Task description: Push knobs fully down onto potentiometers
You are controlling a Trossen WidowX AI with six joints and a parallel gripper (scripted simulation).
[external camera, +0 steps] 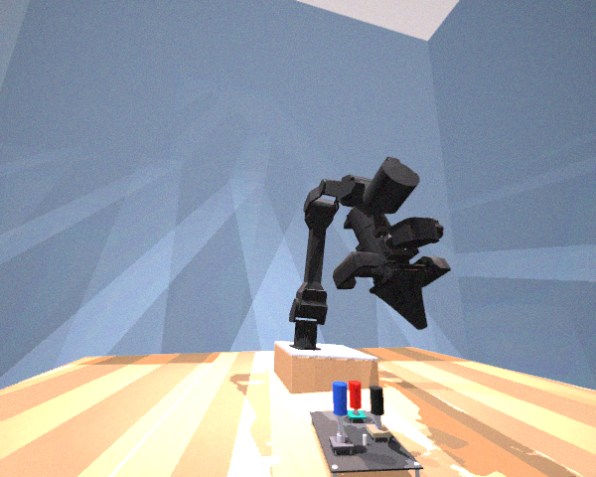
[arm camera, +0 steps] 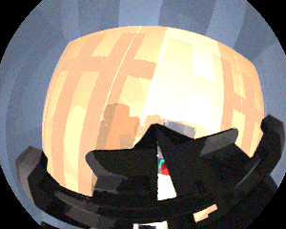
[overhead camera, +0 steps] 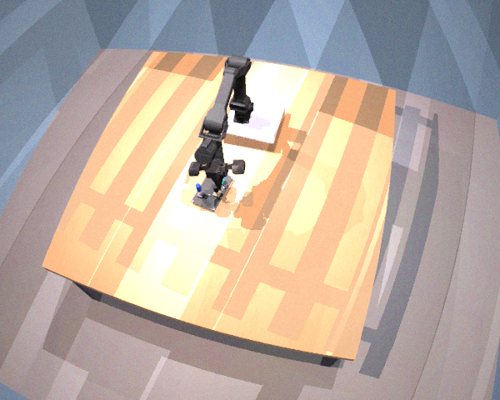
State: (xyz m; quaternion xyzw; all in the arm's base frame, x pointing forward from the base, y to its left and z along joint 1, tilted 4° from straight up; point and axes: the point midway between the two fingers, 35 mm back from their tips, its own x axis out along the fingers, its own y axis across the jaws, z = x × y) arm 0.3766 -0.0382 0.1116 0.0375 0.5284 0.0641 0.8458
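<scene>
My gripper tip is now 110 mm past the red knob, 100 mm above it and 30 mm to the left of it. Also, from my gripper tip: blue knob: 100 mm to the right, 90 mm below, 50 mm behind.
</scene>
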